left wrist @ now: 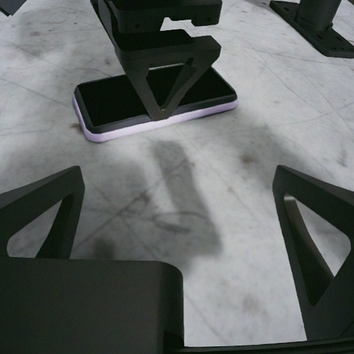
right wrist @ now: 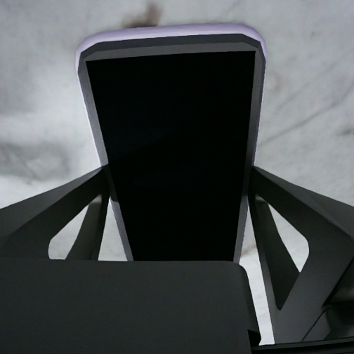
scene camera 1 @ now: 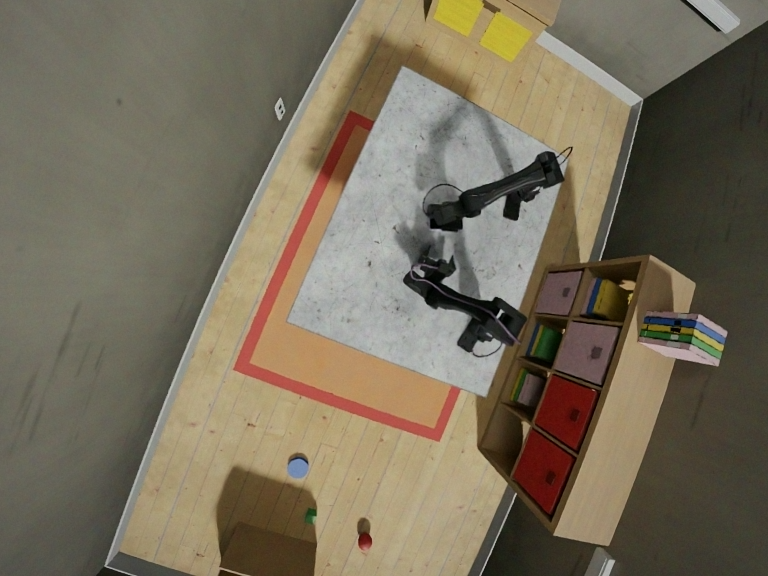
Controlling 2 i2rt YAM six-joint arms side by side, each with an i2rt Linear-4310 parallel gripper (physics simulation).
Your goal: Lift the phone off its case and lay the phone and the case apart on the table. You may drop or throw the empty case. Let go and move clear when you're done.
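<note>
The phone point(left wrist: 107, 102) point(right wrist: 175, 125) lies screen up in its lilac case point(left wrist: 120, 132) point(right wrist: 175, 31) on the grey table point(scene camera 1: 347, 248). The phone and case do not show in scene camera 1, where the arms cover that area. My right gripper point(scene camera 1: 445, 228) point(left wrist: 147, 94) point(right wrist: 178, 176) reaches down over the phone, with one fingertip against each long side, partly closed on it; the phone still sits in the case. My left gripper point(scene camera 1: 441, 255) point(left wrist: 178, 175) is wide open and empty, a little apart from the phone's long side.
The right arm point(scene camera 1: 502, 187) and the left arm point(scene camera 1: 462, 300) stretch in from the table's right side, their grippers close together. A shelf unit point(scene camera 1: 620, 434) stands beyond the table's lower right. An orange mat point(scene camera 1: 347, 365) with a red border lies on the floor under the table.
</note>
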